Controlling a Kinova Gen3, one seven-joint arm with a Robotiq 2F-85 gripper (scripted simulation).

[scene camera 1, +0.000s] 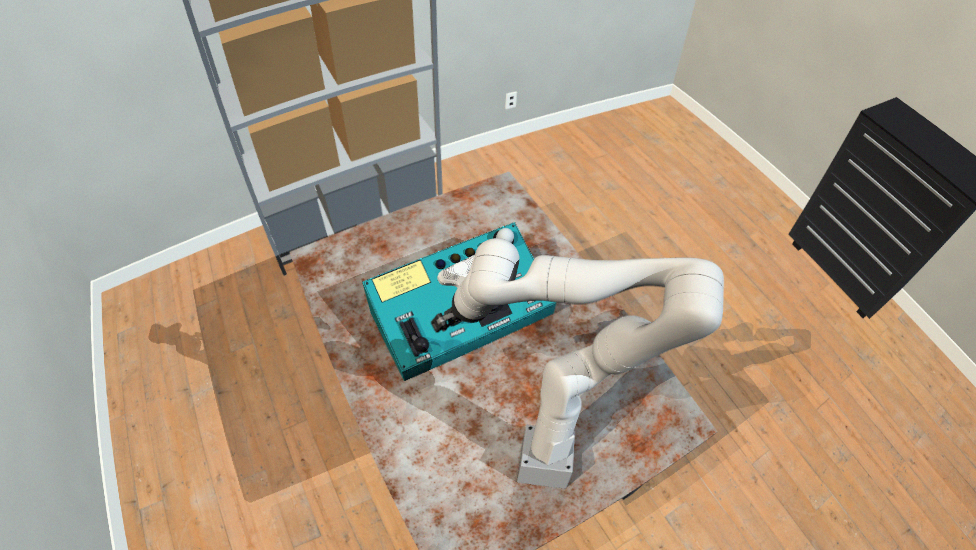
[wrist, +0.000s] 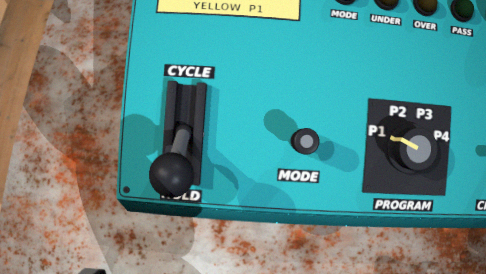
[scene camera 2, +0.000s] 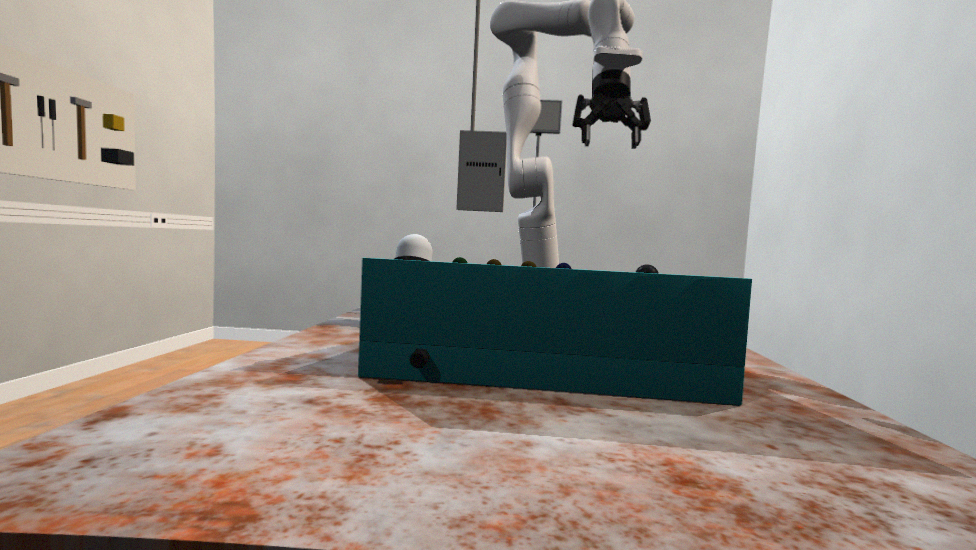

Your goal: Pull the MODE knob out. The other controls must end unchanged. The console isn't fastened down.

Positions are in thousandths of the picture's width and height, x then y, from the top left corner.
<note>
I see my gripper (scene camera 2: 627,265) and a teal console (scene camera 1: 423,528).
The teal console also shows in the wrist view (wrist: 727,290).
</note>
